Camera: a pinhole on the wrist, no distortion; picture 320 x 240 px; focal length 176.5 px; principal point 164.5 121.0 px. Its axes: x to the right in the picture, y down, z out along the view. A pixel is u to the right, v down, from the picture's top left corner.
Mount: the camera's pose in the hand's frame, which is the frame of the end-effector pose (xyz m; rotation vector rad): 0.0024 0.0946 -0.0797 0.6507 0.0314 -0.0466
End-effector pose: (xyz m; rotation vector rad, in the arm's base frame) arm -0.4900 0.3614 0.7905 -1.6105 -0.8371 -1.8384
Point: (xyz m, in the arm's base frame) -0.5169 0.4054 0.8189
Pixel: 196.3 65.9
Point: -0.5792 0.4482 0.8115
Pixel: 193.2 19.7
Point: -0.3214 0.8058 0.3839
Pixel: 26.7 132.4
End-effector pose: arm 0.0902 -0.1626 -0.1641 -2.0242 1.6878 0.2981
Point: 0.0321 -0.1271 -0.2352
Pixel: 140.6 210.8
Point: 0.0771 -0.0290 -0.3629
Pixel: 139.0 212.5
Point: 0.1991 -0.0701 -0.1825
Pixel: 128.9 69.4
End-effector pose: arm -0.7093 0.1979 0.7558 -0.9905 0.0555 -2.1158
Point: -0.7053 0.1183 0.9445
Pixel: 297.6 157.2
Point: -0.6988 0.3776 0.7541
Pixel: 68.7 49.7
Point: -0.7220 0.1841 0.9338
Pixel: 250.9 120.9
